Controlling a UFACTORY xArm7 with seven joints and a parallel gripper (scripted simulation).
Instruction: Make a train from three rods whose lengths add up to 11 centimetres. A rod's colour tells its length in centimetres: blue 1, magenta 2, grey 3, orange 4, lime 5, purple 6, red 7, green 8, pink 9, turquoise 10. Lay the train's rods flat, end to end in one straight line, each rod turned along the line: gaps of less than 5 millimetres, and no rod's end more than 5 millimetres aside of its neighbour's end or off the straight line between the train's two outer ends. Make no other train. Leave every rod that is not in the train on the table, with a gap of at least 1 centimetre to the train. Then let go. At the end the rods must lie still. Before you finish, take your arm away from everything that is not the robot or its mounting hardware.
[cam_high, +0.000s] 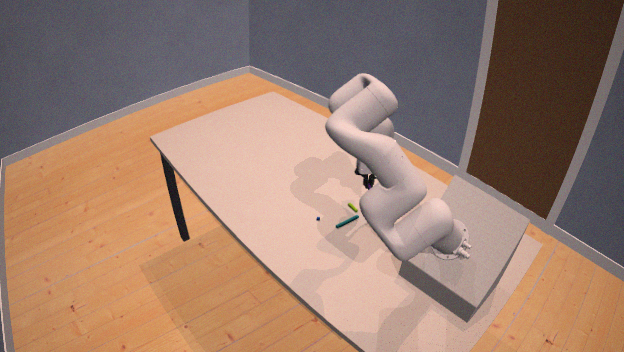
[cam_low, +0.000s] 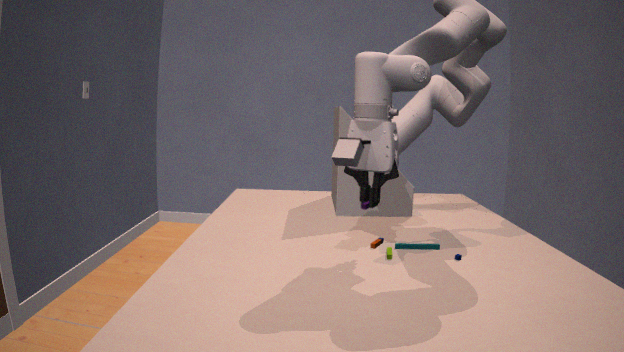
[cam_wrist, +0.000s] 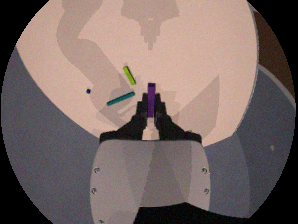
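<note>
Now: hand 11 cm above the lime rod, 4 cm to the right of it and 2 cm short of it. Round my hand: turquoise rod: 12 cm to the left, 11 cm below, 2 cm behind; orange rod: 11 cm below, 4 cm behind, 3 cm to the left; purple rod: 2 cm below.
</note>
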